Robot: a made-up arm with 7 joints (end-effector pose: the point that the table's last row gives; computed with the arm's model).
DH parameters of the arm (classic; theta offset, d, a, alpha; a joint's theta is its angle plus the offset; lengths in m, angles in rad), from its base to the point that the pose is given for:
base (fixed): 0.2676 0 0.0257 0
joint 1: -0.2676 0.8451 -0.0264 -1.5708
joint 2: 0 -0.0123 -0.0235 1.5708
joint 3: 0 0.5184 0.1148 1.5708
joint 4: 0 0.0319 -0.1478 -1.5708
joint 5: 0 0.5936 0.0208 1.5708
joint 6: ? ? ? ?
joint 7: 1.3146 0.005 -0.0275 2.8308
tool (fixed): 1.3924 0.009 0 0
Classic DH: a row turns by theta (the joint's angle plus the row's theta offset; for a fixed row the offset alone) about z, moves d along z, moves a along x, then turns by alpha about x.
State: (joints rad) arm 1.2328 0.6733 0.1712 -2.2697 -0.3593 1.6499 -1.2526
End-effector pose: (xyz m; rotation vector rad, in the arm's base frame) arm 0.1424 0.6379 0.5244 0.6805 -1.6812 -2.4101
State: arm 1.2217 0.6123 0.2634 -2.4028 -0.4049 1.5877 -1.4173
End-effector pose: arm 0.0778 0.5723 0.5339 0.5331 -1.6286 -2.1438
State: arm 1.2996 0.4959 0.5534 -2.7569 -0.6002 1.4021 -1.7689
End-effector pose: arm -0.0918 0.3434 0.5563 0.4607 -1.4911 -1.2473
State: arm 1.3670 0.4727 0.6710 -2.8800 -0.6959 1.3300 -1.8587
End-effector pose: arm -0.1231 0.2456 0.5661 0.5412 -1.4385 -0.8757
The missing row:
joint 6: 0 -0.0142 0.1489 1.5708
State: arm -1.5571 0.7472 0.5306 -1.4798 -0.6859 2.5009 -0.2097
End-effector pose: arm 0.4640 -0.9336 0.9978 -0.3695 0.1084 -0.5054
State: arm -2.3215 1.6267 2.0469 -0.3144 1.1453 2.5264 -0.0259
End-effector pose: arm -0.6973 -0.9602 0.7563 -1.3316 2.2961 0.4779
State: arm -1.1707 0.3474 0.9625 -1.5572 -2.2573 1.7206 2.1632
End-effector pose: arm 0.9245 -0.3420 1.3040 -1.0452 -1.4605 -1.3145
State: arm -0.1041 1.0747 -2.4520 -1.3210 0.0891 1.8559 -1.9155
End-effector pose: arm 0.3971 -0.5079 1.8093 -0.6546 1.6289 -0.3017
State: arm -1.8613 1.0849 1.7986 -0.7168 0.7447 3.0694 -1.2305
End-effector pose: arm 0.0653 -1.0084 1.3828 -0.0678 -1.9842 -1.0203
